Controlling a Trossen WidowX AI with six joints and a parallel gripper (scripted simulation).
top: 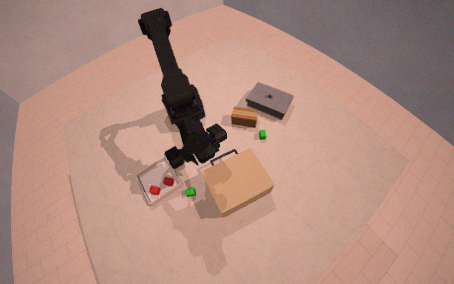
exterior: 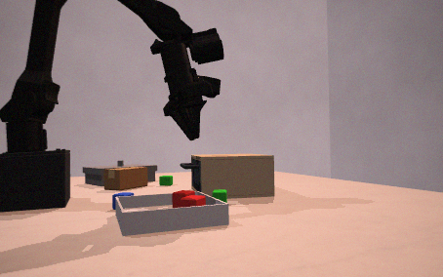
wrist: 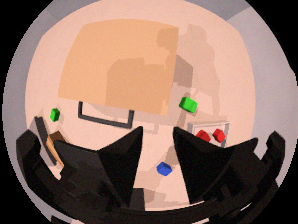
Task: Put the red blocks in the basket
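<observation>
The drawer is 90 mm ahead of my hand, 60 mm to the left of it and 120 mm below it. From my hand the other things lie so: tan drawer cabinet 120 mm ahead, 50 mm to the left, 120 mm below; blue block 150 mm behind, 30 mm to the right, 150 mm below; grey basket 100 mm behind, 160 mm to the right, 150 mm below.
</observation>
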